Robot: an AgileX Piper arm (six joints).
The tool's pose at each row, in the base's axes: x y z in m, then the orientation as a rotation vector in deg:
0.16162, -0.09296, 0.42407, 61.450, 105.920, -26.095
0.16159, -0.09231, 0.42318, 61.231, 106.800, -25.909
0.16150, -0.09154, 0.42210, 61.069, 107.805, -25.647
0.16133, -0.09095, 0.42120, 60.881, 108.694, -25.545
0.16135, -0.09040, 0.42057, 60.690, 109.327, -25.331
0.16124, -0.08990, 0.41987, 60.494, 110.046, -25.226
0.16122, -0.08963, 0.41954, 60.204, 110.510, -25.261
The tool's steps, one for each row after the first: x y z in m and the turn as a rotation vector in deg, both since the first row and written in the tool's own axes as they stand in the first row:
0.00108, 0.00022, -0.00001, -0.142, 0.680, -0.453
0.00239, 0.00044, -0.00003, -0.289, 1.505, -0.902
0.00348, 0.00052, -0.00006, -0.351, 2.187, -1.374
0.00428, 0.00076, -0.00010, -0.518, 2.684, -1.685
0.00514, 0.00086, -0.00015, -0.603, 3.225, -2.081
0.00555, 0.00095, -0.00017, -0.672, 3.485, -2.465

